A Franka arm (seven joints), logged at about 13 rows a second.
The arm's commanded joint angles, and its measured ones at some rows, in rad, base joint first. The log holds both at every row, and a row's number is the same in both.
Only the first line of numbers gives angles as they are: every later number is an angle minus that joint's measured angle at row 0.
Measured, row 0: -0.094, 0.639, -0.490, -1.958, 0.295, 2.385, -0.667
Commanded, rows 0 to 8: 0.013, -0.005, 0.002, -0.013, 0.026, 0.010, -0.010; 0.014, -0.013, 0.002, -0.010, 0.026, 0.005, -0.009; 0.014, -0.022, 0.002, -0.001, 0.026, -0.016, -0.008; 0.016, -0.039, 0.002, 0.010, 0.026, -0.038, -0.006; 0.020, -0.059, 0.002, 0.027, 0.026, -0.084, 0.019; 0.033, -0.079, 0.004, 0.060, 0.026, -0.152, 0.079; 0.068, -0.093, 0.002, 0.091, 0.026, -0.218, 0.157; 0.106, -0.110, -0.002, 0.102, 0.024, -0.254, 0.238; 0.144, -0.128, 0.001, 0.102, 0.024, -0.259, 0.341
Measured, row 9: 0.075, -0.078, 0.005, 0.102, 0.007, -0.214, 0.188
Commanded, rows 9 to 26: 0.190, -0.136, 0.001, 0.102, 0.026, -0.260, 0.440; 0.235, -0.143, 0.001, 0.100, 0.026, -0.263, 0.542; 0.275, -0.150, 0.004, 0.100, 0.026, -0.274, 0.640; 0.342, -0.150, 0.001, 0.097, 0.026, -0.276, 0.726; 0.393, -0.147, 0.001, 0.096, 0.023, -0.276, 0.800; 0.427, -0.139, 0.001, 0.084, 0.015, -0.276, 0.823; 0.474, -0.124, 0.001, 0.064, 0.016, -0.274, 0.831; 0.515, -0.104, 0.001, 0.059, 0.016, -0.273, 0.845; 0.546, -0.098, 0.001, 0.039, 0.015, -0.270, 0.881; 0.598, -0.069, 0.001, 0.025, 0.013, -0.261, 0.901; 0.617, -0.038, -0.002, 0.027, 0.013, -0.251, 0.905; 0.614, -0.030, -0.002, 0.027, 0.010, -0.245, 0.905; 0.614, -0.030, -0.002, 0.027, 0.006, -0.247, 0.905; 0.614, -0.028, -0.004, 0.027, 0.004, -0.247, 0.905; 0.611, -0.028, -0.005, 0.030, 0.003, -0.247, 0.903; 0.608, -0.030, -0.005, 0.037, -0.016, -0.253, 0.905; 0.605, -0.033, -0.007, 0.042, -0.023, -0.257, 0.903; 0.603, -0.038, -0.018, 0.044, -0.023, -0.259, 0.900
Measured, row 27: 0.608, -0.020, -0.007, 0.034, -0.001, -0.244, 0.892
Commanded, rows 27 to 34: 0.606, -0.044, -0.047, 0.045, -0.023, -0.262, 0.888; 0.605, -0.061, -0.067, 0.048, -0.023, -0.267, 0.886; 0.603, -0.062, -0.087, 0.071, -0.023, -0.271, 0.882; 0.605, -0.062, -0.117, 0.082, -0.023, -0.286, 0.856; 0.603, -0.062, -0.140, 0.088, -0.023, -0.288, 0.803; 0.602, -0.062, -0.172, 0.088, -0.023, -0.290, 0.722; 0.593, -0.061, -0.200, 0.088, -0.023, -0.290, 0.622; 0.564, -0.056, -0.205, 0.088, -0.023, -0.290, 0.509
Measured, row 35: 0.599, -0.044, -0.189, 0.087, -0.003, -0.269, 0.658
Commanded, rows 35 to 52: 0.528, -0.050, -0.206, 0.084, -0.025, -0.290, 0.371; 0.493, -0.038, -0.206, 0.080, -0.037, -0.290, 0.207; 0.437, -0.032, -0.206, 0.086, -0.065, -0.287, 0.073; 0.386, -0.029, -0.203, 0.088, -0.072, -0.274, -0.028; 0.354, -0.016, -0.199, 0.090, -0.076, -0.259, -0.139; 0.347, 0.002, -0.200, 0.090, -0.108, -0.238, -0.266; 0.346, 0.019, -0.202, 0.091, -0.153, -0.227, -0.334; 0.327, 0.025, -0.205, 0.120, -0.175, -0.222, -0.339; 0.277, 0.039, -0.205, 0.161, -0.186, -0.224, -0.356; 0.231, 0.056, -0.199, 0.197, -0.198, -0.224, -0.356; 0.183, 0.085, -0.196, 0.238, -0.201, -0.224, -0.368; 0.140, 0.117, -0.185, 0.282, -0.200, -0.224, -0.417; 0.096, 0.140, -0.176, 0.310, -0.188, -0.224, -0.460; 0.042, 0.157, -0.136, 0.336, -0.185, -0.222, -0.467; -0.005, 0.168, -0.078, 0.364, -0.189, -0.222, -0.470; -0.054, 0.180, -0.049, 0.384, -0.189, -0.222, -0.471; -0.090, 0.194, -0.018, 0.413, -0.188, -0.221, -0.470; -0.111, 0.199, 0.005, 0.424, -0.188, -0.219, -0.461
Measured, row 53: -0.059, 0.164, -0.042, 0.351, -0.181, -0.207, -0.465
